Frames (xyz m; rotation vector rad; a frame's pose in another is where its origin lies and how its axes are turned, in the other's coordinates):
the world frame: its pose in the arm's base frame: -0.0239 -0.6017 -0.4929 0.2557 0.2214 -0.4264
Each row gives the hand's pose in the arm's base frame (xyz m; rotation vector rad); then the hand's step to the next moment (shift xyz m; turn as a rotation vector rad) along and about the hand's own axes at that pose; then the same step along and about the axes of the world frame.
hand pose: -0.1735 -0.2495 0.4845 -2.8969 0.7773 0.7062
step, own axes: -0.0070 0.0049 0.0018 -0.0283 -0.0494 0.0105
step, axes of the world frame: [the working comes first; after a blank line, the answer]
step, axes of the arm's base frame: -0.0085 -0.0007 0.0018 -0.0020 0.0579 0.0003

-0.0078 -0.0040 0.0006 -0.0237 0.0501 -0.0167
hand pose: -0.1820 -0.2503 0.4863 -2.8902 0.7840 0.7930
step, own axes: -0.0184 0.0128 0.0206 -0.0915 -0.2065 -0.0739
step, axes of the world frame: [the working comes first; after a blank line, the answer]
step, axes of the arm's base frame: -0.0294 0.0008 -0.0078 0.0664 0.2094 0.0905

-0.0244 -0.0135 -0.0122 -0.0441 0.2308 0.0353
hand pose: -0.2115 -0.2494 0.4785 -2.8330 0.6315 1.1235
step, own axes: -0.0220 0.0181 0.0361 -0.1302 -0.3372 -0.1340
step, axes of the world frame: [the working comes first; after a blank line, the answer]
step, axes of the arm's base frame: -0.0448 -0.0025 -0.0099 0.1298 0.3328 0.1449

-0.0362 -0.0235 -0.0157 -0.0489 0.3775 0.0610
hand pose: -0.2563 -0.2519 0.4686 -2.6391 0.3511 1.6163
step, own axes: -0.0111 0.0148 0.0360 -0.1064 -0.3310 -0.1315
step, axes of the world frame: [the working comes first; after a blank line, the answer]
step, axes of the arm's base frame: -0.0394 -0.0074 -0.0054 0.1367 0.3229 0.1234

-0.0307 -0.0247 -0.0092 -0.0333 0.3675 0.0446
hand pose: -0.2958 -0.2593 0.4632 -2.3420 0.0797 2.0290
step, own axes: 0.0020 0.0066 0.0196 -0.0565 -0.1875 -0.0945
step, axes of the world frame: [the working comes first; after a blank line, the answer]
step, axes of the arm's base frame: -0.0195 -0.0053 -0.0048 0.0977 0.1816 0.0690

-0.0140 -0.0141 -0.0060 -0.0001 0.2156 0.0280
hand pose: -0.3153 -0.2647 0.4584 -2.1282 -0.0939 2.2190
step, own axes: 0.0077 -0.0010 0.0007 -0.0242 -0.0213 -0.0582
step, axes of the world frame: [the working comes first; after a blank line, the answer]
step, axes of the arm's base frame: -0.0010 0.0017 -0.0075 0.0593 0.0190 0.0236

0.0005 -0.0004 -0.0078 0.0392 0.0470 0.0261
